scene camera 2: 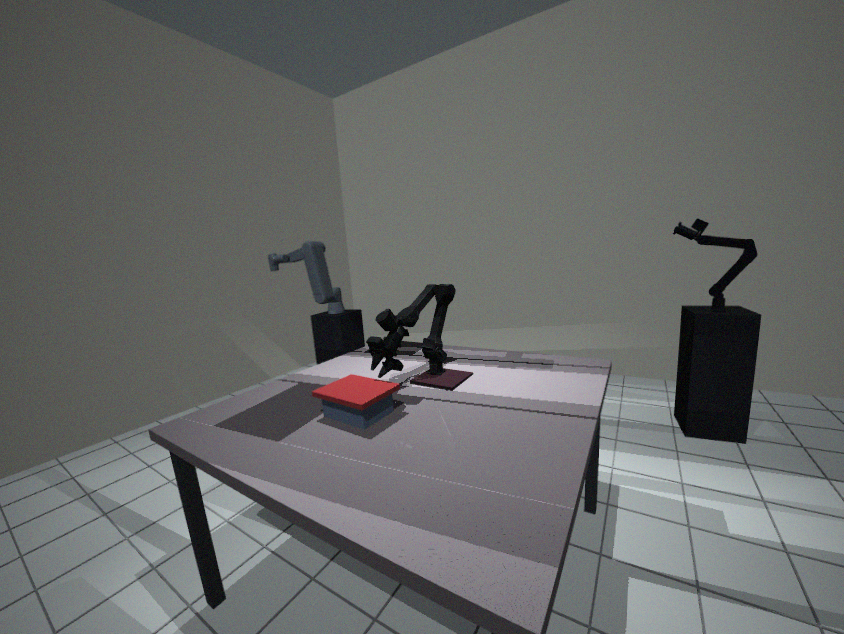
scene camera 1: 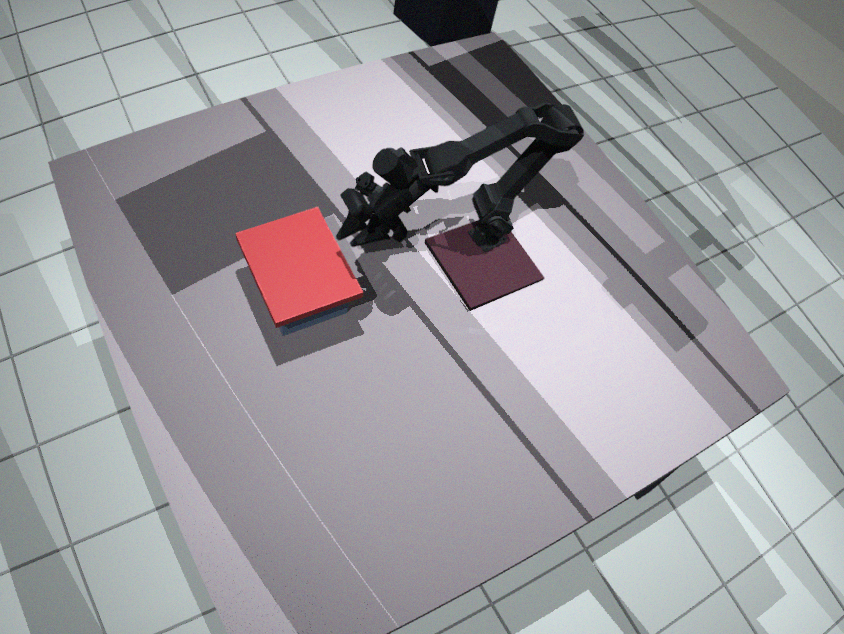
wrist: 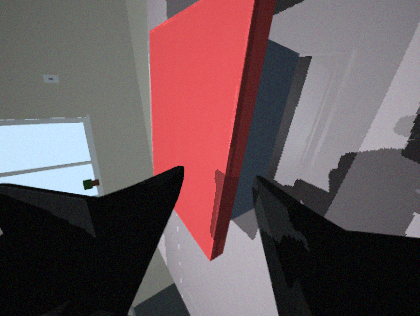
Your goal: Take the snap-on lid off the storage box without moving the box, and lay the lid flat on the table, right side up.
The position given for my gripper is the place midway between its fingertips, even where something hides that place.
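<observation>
In scene camera 1 I see my gripper (scene camera 1: 344, 242) together with a red lid (scene camera 1: 296, 263). Scene camera 2 shows me a blue-grey storage box (scene camera 2: 362, 419), and it shows the red lid (scene camera 2: 353, 391) and my gripper (scene camera 2: 375, 373) too. In the wrist view I find the blue-grey storage box (wrist: 280, 62), the red lid (wrist: 205, 69) and my gripper (wrist: 218, 177).
</observation>
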